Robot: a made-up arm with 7 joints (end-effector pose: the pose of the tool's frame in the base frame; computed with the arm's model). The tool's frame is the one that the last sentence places.
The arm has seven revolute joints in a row. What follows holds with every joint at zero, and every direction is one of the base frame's.
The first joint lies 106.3 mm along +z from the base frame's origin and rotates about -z.
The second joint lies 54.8 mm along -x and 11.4 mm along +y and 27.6 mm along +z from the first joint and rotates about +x.
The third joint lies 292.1 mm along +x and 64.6 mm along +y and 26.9 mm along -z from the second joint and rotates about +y.
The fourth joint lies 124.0 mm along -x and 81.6 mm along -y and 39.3 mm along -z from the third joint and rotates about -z.
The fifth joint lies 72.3 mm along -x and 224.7 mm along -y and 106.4 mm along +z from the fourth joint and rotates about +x.
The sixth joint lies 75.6 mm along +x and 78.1 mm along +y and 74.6 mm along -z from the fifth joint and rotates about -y.
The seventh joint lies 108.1 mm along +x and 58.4 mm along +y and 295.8 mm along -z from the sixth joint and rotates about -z.
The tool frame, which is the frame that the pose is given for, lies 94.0 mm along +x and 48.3 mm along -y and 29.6 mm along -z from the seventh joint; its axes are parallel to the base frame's.
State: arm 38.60 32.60 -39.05 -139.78 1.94 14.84 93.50
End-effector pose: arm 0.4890 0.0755 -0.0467 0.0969 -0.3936 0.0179 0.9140
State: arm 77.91 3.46 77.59 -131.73 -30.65 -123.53 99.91
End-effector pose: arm -0.0356 -0.3886 -0.0544 -0.5077 0.3174 -0.1632 0.7841
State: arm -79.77 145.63 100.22 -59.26 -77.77 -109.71 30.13
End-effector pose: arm -0.3740 0.3077 -0.1419 0.0581 -0.1025 0.9734 0.1964
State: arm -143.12 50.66 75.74 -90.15 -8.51 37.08 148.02
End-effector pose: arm -0.1090 -0.1937 0.2020 -0.6463 0.4671 0.4545 0.3969
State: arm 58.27 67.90 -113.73 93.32 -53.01 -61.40 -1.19
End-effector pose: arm 0.8284 -0.3250 0.1341 0.8966 -0.2779 -0.3383 0.0666
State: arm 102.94 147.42 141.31 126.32 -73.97 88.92 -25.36
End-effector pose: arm -0.0154 -0.5204 -0.1882 -0.3405 -0.0922 0.2654 0.8973
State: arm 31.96 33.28 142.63 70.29 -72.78 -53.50 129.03
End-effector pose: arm 0.4859 -0.5157 0.5426 -0.9385 -0.1929 0.2475 0.1438
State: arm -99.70 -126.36 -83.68 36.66 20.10 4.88 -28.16
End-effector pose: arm -0.2028 0.4613 0.2185 0.0855 0.5939 -0.7606 0.2479
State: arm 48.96 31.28 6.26 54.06 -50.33 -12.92 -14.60
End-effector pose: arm -0.3037 0.0453 -0.3188 0.1110 0.4364 -0.5595 0.6958
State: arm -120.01 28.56 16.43 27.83 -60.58 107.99 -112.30
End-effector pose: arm -0.1330 0.3131 -0.0495 0.1939 0.5975 -0.5877 0.5099
